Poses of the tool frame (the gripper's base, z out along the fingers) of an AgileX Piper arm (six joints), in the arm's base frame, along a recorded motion.
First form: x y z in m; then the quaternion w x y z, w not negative.
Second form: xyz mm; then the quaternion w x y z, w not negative. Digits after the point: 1 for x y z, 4 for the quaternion.
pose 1, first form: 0.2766 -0.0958 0.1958 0.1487 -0.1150 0.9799 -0.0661
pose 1, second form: 276.6 -95.8 195.8 0.1487 -0.1150 0.9799 -0.0661
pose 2, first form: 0.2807 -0.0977 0.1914 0.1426 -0.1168 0.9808 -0.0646
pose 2, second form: 280.7 -97.7 191.4 0.1426 -0.1168 0.9808 -0.0646
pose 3, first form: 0.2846 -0.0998 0.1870 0.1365 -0.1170 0.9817 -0.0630
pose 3, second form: 284.6 -99.8 187.0 0.1365 -0.1170 0.9817 -0.0630
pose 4, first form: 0.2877 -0.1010 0.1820 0.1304 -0.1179 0.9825 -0.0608
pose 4, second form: 287.7 -101.0 182.0 0.1304 -0.1179 0.9825 -0.0608
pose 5, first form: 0.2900 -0.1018 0.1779 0.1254 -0.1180 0.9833 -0.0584
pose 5, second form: 290.0 -101.8 177.9 0.1254 -0.1180 0.9833 -0.0584
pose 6, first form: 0.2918 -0.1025 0.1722 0.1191 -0.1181 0.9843 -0.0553
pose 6, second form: 291.8 -102.5 172.2 0.1191 -0.1181 0.9843 -0.0553
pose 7, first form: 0.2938 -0.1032 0.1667 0.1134 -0.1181 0.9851 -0.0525
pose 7, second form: 293.8 -103.2 166.7 0.1134 -0.1181 0.9851 -0.0525
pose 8, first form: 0.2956 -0.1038 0.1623 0.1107 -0.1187 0.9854 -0.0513
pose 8, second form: 295.6 -103.8 162.3 0.1107 -0.1187 0.9854 -0.0513
